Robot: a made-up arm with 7 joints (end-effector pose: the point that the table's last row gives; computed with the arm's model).
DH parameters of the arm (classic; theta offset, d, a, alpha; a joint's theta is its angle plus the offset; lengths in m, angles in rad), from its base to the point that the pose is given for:
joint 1: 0 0.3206 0 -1.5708
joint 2: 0 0 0 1.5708
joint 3: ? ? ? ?
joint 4: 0 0 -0.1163 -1.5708
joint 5: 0 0.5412 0 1.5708
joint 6: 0 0 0.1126 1.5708
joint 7: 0 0 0 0
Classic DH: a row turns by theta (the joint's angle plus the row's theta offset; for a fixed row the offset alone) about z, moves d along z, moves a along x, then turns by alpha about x.
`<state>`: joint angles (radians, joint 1 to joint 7).
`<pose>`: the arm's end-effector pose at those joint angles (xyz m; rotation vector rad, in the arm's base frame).
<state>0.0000 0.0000 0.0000 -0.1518 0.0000 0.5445 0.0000</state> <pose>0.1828 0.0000 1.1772 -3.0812 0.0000 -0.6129</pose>
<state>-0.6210 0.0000 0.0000 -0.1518 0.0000 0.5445 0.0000</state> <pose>0.1487 -0.1064 1.1772 2.8275 -0.9073 0.5624</pose>
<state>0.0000 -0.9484 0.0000 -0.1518 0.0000 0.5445 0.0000</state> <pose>-0.5894 0.0000 0.9685 -2.4614 0.0000 -1.9522</pose>
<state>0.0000 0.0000 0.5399 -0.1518 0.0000 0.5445 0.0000</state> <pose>0.1568 0.0940 1.1772 -2.8751 -0.7956 -0.5719</pose>
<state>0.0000 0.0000 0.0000 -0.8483 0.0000 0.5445 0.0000</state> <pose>0.5484 0.0000 0.9929 -3.1054 0.0000 0.4754</pose>
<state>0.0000 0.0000 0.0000 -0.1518 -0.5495 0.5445 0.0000</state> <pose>0.1688 -0.0503 1.1793 2.8027 -0.7572 0.5575</pose>
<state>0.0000 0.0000 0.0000 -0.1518 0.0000 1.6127 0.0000</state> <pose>0.0911 0.0000 1.2460 -2.3401 0.0000 -2.0961</pose>
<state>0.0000 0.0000 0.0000 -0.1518 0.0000 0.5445 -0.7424</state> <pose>0.1828 0.0000 1.1772 2.7488 1.0700 0.5468</pose>
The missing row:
joint 3: 0 0.2609 0.1119 1.5708
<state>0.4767 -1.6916 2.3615 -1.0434 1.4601 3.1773 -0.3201</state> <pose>-0.7377 0.1132 -0.0395 -0.4563 -2.2439 -0.3081</pose>
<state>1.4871 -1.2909 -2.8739 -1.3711 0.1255 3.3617 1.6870</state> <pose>0.0782 -0.7244 -0.0531 0.4705 2.6450 -0.9455</pose>
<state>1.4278 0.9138 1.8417 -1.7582 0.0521 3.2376 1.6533</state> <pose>-0.6175 0.2899 0.6952 -1.7520 -0.5880 2.0960</pose>
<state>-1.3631 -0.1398 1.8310 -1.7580 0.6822 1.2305 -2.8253</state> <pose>0.6653 0.3945 0.5138 0.1895 -2.3937 -0.3907</pose>
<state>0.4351 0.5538 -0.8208 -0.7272 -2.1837 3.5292 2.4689</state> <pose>0.6783 0.0556 0.7145 2.0670 0.2712 2.2261</pose>
